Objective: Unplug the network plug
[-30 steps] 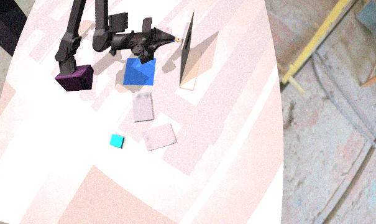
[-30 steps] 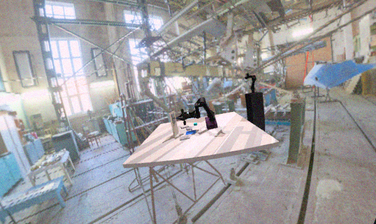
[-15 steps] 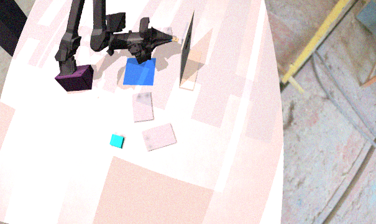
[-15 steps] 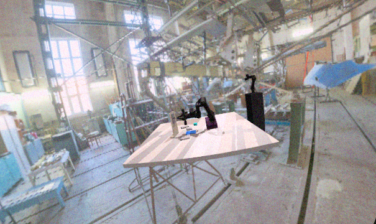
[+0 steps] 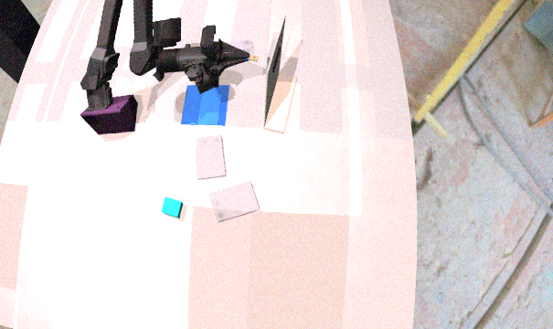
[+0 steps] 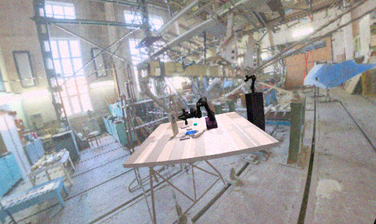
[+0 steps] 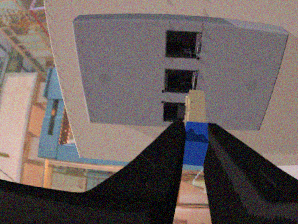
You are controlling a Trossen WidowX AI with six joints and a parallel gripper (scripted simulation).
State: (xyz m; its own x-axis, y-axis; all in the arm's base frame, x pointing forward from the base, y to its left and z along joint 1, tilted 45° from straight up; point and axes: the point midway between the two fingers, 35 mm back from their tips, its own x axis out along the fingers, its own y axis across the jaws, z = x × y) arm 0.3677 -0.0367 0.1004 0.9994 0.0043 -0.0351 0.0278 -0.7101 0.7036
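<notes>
My gripper tip is now 20 cm above the blue square, 12 cm past it and 1 cm to the left of it. The rest, counted from my gripper tip: network plug (right at my gripper tip); upright panel (8 cm below, 6 cm ahead, 1 cm to the right); cyan cube (29 cm to the right, 20 cm behind, 19 cm below).
</notes>
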